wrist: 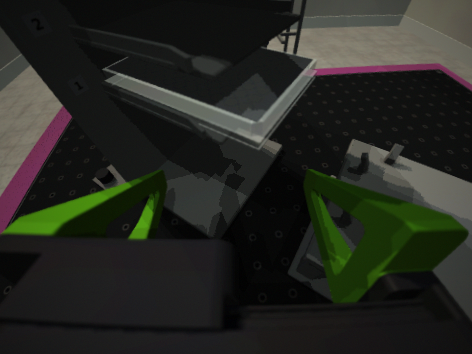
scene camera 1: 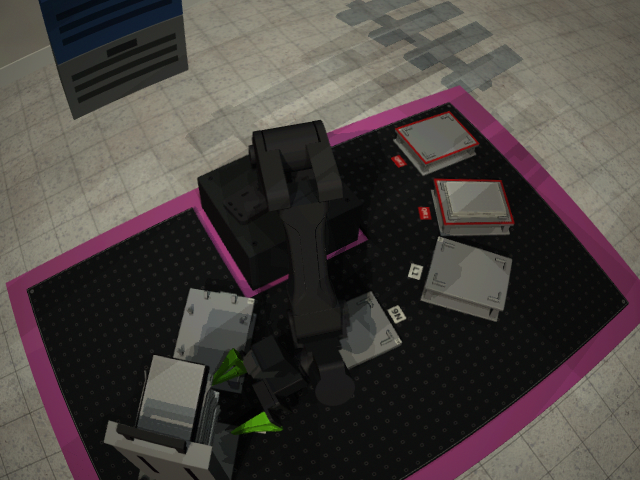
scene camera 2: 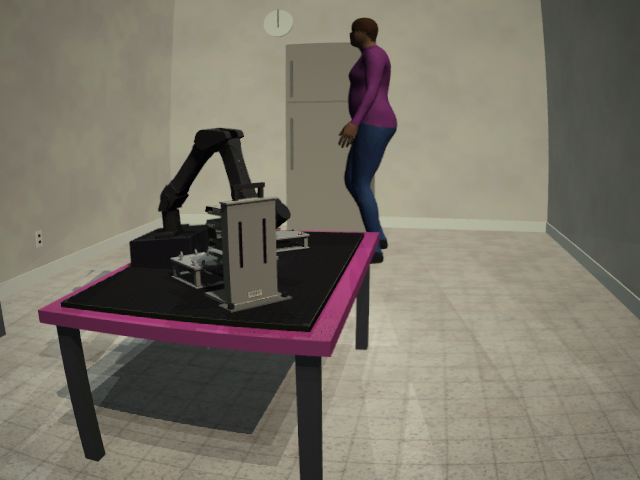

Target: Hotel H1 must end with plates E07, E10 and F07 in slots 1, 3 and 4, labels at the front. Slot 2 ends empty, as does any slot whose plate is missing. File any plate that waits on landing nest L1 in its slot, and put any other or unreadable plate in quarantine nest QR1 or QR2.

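Places are measured from the arm's base along level axes (x down, y right, z back), in millimetres.
Where they show: gripper, fingertip midpoint: point(wrist: 235, 177) point(scene camera 1: 220, 408); arm's base at its link origin: point(scene camera 2: 172, 232).
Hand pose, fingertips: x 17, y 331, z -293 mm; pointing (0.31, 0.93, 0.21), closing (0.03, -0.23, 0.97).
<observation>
Each offset is from my fingertips to the top centre of the thing. "spot": to the spot under its first point.
Hotel H1 point(scene camera 1: 160, 452) point(scene camera 2: 251, 253) stands at the lower left in scene camera 1. A pale flat surface @[spot: dz -1, dx -155, dy +59 mm] point(scene camera 1: 173, 395) shows at its top. In the wrist view a clear-edged plate @[dz -2, dx -48, dy +64 mm] point(wrist: 215, 105) lies in slot 1, with no readable label on the sides in view. The dark slot 2 shelf @[dz -10, dx -69, dy +72 mm] point(wrist: 185, 35) is above it, and no plate shows on the visible part. Higher slots are out of the wrist view. My gripper point(scene camera 1: 222, 408) point(wrist: 235, 177) is open and empty, low in front of the hotel and apart from the slot 1 plate. Landing nest L1 @[dz -56, dx +20, dy -526 mm] point(scene camera 1: 467, 273) is empty.
Quarantine nest QR1 @[spot: dz -8, dx +35, dy -717 mm] point(scene camera 1: 510, 212) bears a pale plate @[dz +62, dx +22, dy -670 mm] point(scene camera 1: 473, 198); QR2 @[dz +244, dx +30, dy -745 mm] point(scene camera 1: 436, 136) is empty. A pegged stand point(scene camera 1: 214, 322) point(wrist: 430, 185) is close beside the gripper and hotel. Another flat nest @[dz +8, dx +58, dy -274 mm] point(scene camera 1: 367, 330) lies partly under the arm. A person point(scene camera 2: 369, 103) stands beyond the table.
</observation>
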